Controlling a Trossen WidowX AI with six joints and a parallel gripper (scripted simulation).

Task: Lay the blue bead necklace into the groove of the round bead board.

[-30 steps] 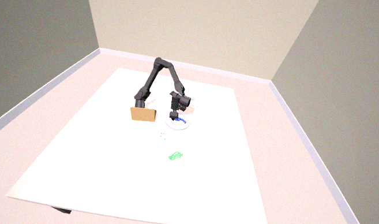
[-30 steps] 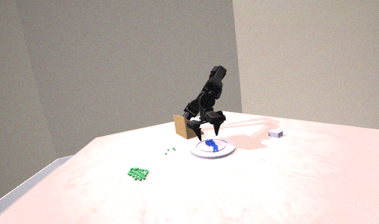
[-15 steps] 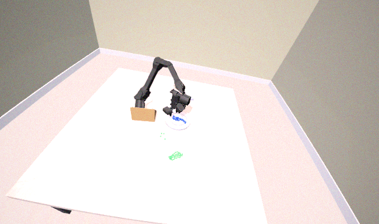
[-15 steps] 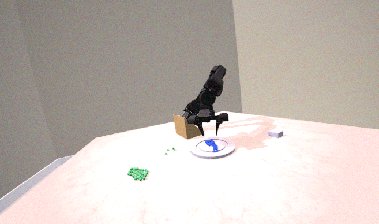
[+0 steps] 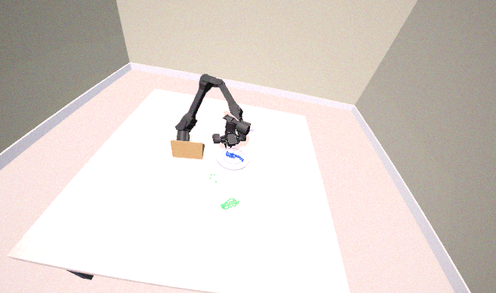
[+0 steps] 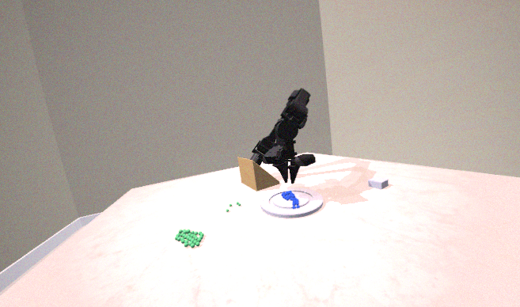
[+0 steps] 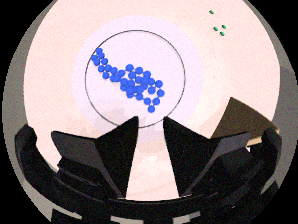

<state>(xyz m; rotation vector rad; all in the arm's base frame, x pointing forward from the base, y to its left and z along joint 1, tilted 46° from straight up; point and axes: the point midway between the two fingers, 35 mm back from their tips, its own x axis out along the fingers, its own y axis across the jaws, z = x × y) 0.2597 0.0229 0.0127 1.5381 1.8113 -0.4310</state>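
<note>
The round white bead board lies 40 mm ahead of my gripper tip, 30 mm to the right of it and 40 mm below it. From my gripper tip the other things lie so: small grey block: 140 mm ahead, 270 mm to the left, 40 mm below.
</note>
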